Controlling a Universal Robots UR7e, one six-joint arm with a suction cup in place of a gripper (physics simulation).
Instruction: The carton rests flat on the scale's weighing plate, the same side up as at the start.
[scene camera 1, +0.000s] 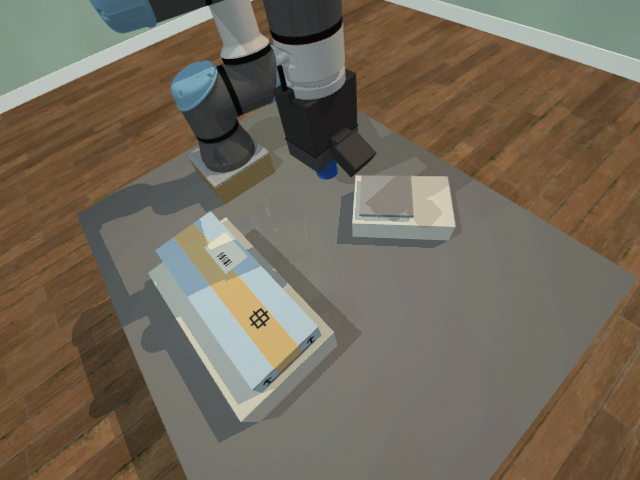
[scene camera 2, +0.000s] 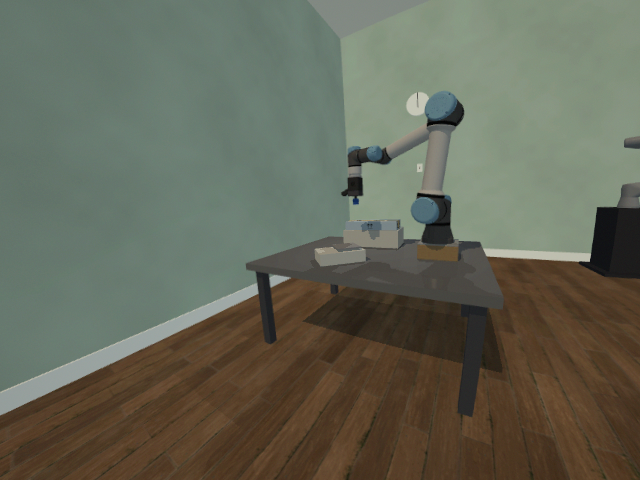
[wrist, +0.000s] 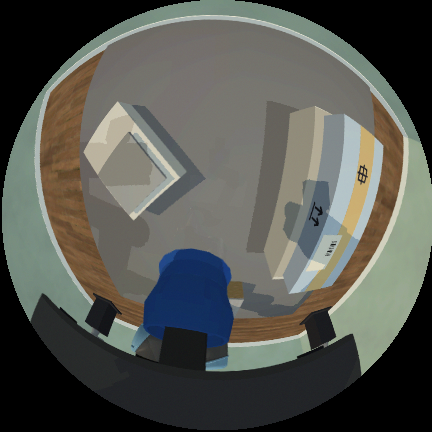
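Where they show: hand, its tool point: (scene camera 1: 327, 171) (scene camera 2: 355, 204) (wrist: 193, 276); arm's base, origin of its link: (scene camera 1: 229, 153) (scene camera 2: 437, 241).
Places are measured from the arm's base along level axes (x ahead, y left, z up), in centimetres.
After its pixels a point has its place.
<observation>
The carton (scene camera 1: 248, 302) {x 45.0, y -23.0, z 8.7 cm} (scene camera 2: 356, 226) {x 48.6, y -17.4, z 5.6 cm} (wrist: 350, 150) {x 51.2, y -19.3, z 8.7 cm} is a long light-blue box with an orange band and a barcode label on top. It lies flat on a larger cream block (scene camera 1: 294, 373) {x 57.2, y -25.1, z 1.5 cm} (scene camera 2: 372, 239) {x 37.4, y -14.9, z -2.5 cm} (wrist: 296, 165) {x 46.0, y -15.2, z -1.3 cm}. The scale (scene camera 1: 434, 206) {x 53.2, y 22.3, z -1.8 cm} (scene camera 2: 338, 257) {x 43.3, y 26.7, z -4.1 cm} (wrist: 102, 137) {x 52.1, y 24.3, z -1.8 cm} is a low cream box apart from that block. Its grey weighing plate (scene camera 1: 385, 196) {x 43.4, y 16.1, z -0.2 cm} (wrist: 135, 165) {x 44.9, y 14.2, z -0.2 cm} is bare. My gripper, a blue suction cup (scene camera 1: 326, 171) (scene camera 2: 355, 201) (wrist: 195, 260), hangs above the table in the air, apart from carton and scale, with nothing on it.
The grey table (scene camera 1: 439, 330) {x 70.4, y 1.0, z -7.6 cm} (scene camera 2: 398, 273) {x 14.3, y 32.6, z -7.6 cm} (wrist: 220, 75) {x 64.8, y -0.4, z -7.6 cm} carries everything. The arm's base stands on a wood-sided block (scene camera 1: 245, 180) {x 8.2, y -1.8, z -4.1 cm} (scene camera 2: 437, 251) {x -0.2, y 8.5, z -3.3 cm} at one side of the table. Green walls (scene camera 2: 180, 155) rise beyond the wooden floor.
</observation>
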